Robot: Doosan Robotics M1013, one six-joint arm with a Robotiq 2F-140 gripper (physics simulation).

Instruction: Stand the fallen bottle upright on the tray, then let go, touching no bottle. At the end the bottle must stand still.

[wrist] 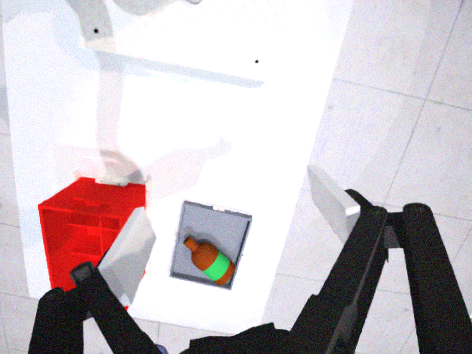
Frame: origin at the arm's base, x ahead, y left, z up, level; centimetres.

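Where they show: gripper, fingertip midpoint: (228,203).
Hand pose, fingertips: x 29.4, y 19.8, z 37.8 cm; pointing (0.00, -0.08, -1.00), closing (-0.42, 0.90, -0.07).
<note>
After its pixels a point has its place.
A brown bottle (213,262) @[x 67.5, y 20.5, z -3.4 cm] with a green band lies on its side in the grey tray (230,229) @[x 60.5, y 23.6, z -10.1 cm]. Its neck points to the upper left of the view and its base lies near the tray's lower right corner. My gripper (228,203) @[x 29.4, y 19.8, z 37.8 cm] is wide open, with nothing between its fingers. It is high above the table, and the bottle and tray show below the line between its two pale fingertips. No finger touches the bottle.
A red box-like rack (131,195) @[x 52.2, y -2.5, z -3.5 cm] with inner dividers stands left of the tray, partly hidden by my left finger. The white table (270,150) @[x 36.1, y 29.4, z -10.7 cm] has its right edge just beyond the tray. Part of a grey robot base shows at the top left.
</note>
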